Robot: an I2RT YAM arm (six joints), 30 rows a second.
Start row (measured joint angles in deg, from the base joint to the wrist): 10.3, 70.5, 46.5, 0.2, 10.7, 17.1
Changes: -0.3, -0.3, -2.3, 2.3, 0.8, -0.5; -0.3, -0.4, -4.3, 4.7, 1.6, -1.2; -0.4, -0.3, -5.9, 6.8, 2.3, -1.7; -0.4, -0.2, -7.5, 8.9, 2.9, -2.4; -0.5, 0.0, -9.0, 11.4, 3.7, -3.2; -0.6, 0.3, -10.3, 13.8, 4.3, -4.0; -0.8, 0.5, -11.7, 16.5, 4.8, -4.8; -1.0, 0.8, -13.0, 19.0, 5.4, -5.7; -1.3, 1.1, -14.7, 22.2, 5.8, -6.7; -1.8, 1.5, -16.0, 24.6, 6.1, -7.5; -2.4, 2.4, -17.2, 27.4, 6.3, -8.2; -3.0, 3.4, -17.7, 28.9, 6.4, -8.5; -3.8, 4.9, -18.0, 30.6, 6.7, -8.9; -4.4, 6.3, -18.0, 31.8, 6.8, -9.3; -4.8, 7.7, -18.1, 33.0, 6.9, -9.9; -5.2, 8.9, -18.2, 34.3, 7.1, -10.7; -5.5, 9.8, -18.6, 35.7, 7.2, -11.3; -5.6, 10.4, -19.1, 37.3, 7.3, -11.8
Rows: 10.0, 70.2, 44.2, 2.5, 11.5, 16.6; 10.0, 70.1, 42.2, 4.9, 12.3, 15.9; 9.9, 70.2, 40.6, 7.0, 13.0, 15.4; 9.9, 70.3, 39.0, 9.1, 13.6, 14.7; 9.8, 70.5, 37.5, 11.6, 14.4, 13.9; 9.7, 70.8, 36.2, 14.0, 15.0, 13.1; 9.5, 71.0, 34.8, 16.7, 15.5, 12.3; 9.3, 71.3, 33.5, 19.2, 16.1, 11.4; 9.0, 71.6, 31.8, 22.4, 16.5, 10.4; 8.5, 72.0, 30.5, 24.8, 16.8, 9.6; 7.9, 72.9, 29.3, 27.6, 17.0, 8.9; 7.3, 73.9, 28.8, 29.1, 17.1, 8.6; 6.5, 75.4, 28.5, 30.8, 17.4, 8.2; 5.9, 76.8, 28.5, 32.0, 17.5, 7.8; 5.5, 78.2, 28.4, 33.2, 17.6, 7.2; 5.1, 79.4, 28.3, 34.5, 17.8, 6.4; 4.8, 80.3, 27.9, 35.9, 17.9, 5.8; 4.7, 80.9, 27.4, 37.5, 18.0, 5.3
